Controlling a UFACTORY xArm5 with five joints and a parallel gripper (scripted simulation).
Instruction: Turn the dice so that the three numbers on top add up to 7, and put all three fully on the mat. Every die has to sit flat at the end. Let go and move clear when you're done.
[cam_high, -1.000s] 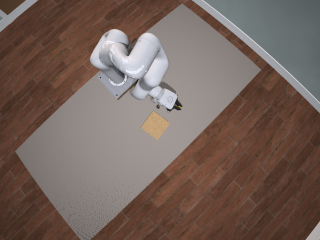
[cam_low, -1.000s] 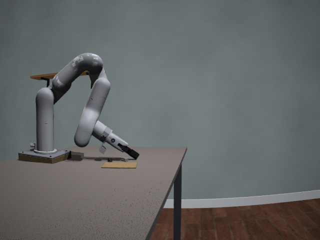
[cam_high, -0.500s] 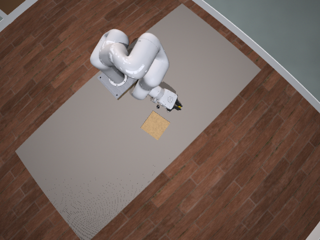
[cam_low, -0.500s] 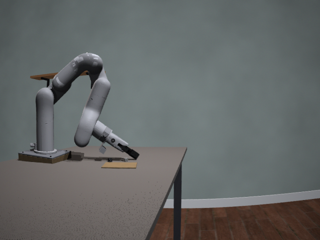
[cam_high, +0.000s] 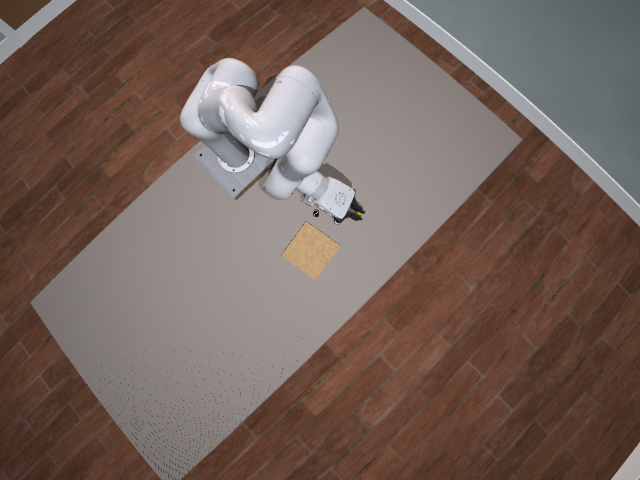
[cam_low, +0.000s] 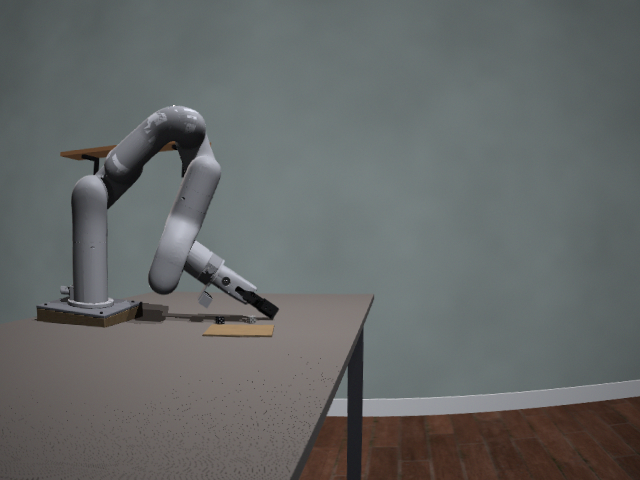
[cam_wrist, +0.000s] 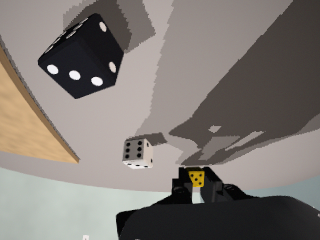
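The white die is 60 mm to the right of my hand, 40 mm behind it and 20 mm below it. The rest, counted from my hand: black die 110 mm behind, 80 mm to the right, 20 mm below; yellow die 10 mm below, 10 mm ahead; tan mat 180 mm to the right, 50 mm behind, 20 mm below.
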